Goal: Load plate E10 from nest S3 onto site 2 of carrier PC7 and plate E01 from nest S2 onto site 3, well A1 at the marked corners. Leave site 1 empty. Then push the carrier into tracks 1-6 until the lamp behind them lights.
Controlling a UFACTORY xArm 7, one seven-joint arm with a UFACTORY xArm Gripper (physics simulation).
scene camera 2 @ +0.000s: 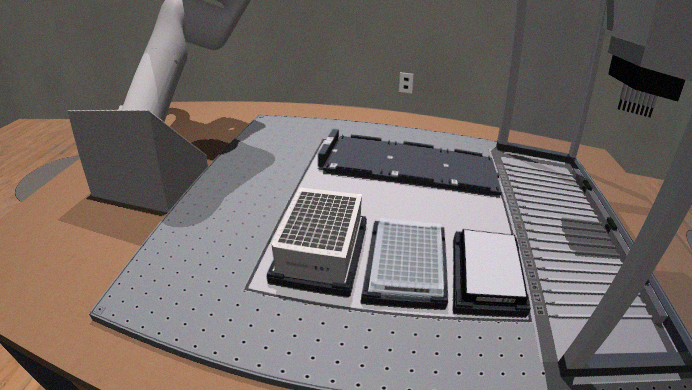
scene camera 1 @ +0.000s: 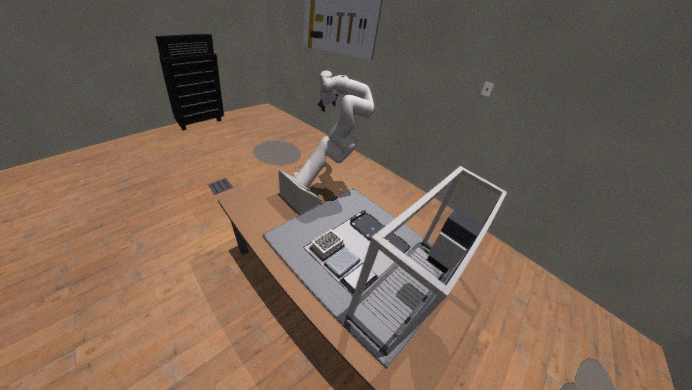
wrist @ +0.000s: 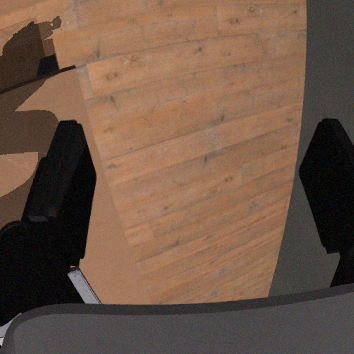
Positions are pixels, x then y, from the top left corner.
Labels:
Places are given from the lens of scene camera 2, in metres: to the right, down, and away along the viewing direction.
black carrier point(scene camera 2: 361, 156): 0.03, -0.07, 0.70
pipetting head point(scene camera 2: 644, 47): 0.38, -0.19, 0.34
The marked spots on the pipetting head and the black carrier are 0.53 m apart.

